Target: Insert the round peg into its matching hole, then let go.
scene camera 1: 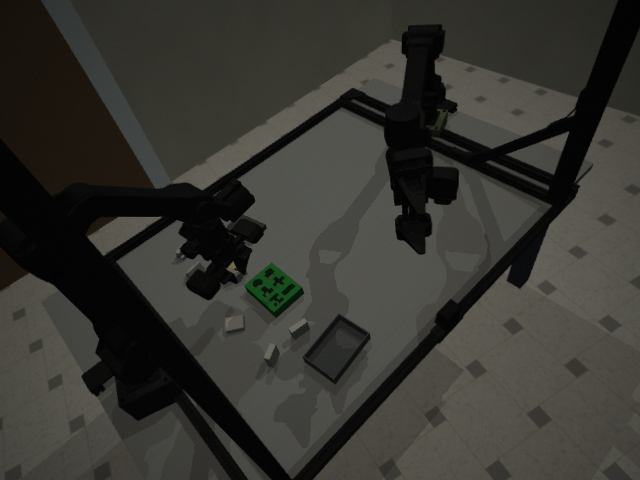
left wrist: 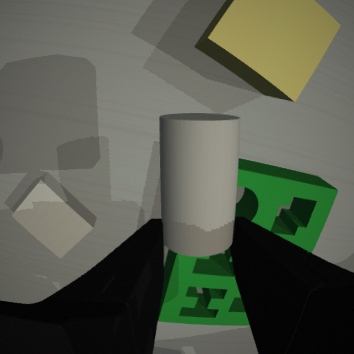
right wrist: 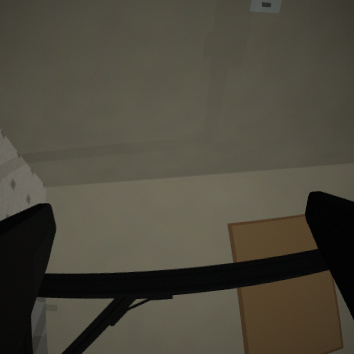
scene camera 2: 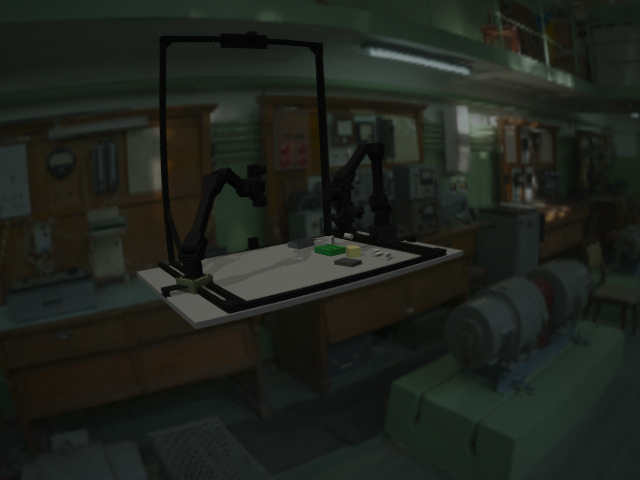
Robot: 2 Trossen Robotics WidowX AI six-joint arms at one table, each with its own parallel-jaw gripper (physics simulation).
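Note:
The round peg (left wrist: 200, 175) is a pale cylinder held between the fingers of my left gripper (scene camera 1: 238, 271) (left wrist: 196, 229). In the left wrist view it covers part of the green board (scene camera 1: 273, 304) (left wrist: 325, 187) (scene camera 2: 329, 250). The board's round hole (scene camera 1: 257, 283) (left wrist: 248, 204) shows right of the peg's lower part in that view, its left side hidden by the peg. In scene camera 1 the left gripper is beside the board's left corner. My right gripper (scene camera 1: 422, 231) (right wrist: 182, 211) is open and empty, above the table, to the right of the board in scene camera 1.
A yellow block (left wrist: 275, 45) (scene camera 2: 353, 251) stands near the board. Pale blocks (scene camera 1: 234, 323) (scene camera 1: 298, 328) (scene camera 1: 270, 354) lie in front of the board in scene camera 1. A dark shallow tray (scene camera 1: 321, 336) lies beyond them. Black frame rails edge the table.

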